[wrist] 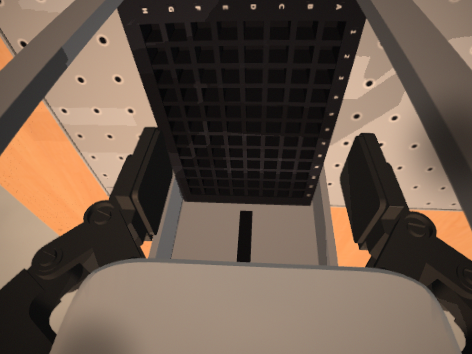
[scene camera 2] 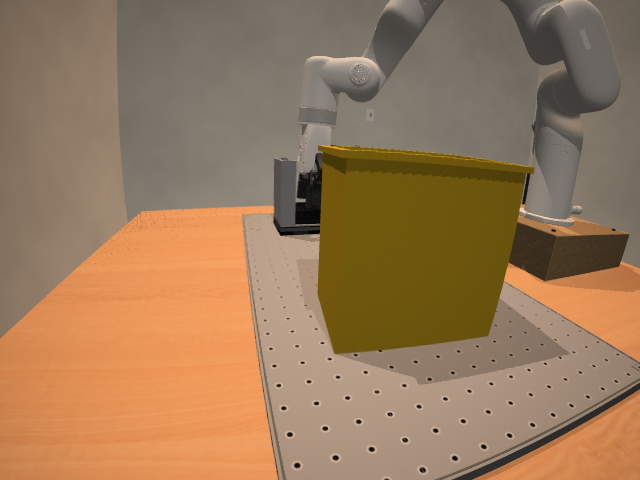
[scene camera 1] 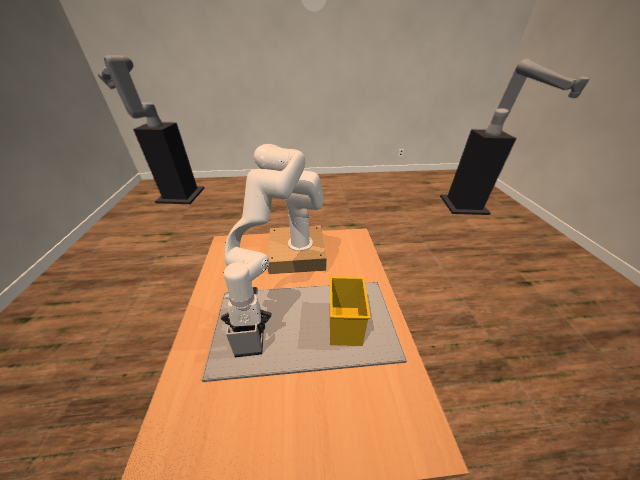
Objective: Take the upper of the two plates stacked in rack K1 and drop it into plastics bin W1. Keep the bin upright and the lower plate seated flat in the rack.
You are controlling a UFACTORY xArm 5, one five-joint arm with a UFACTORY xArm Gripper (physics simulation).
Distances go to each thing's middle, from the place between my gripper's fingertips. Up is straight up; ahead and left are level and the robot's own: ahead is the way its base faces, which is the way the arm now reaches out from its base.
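Scene:
There is the yellow bin W1 (scene camera 2: 414, 246), and counted from my hand it is 4 cm above my hand, 8 cm behind it and 35 cm to the left of it.

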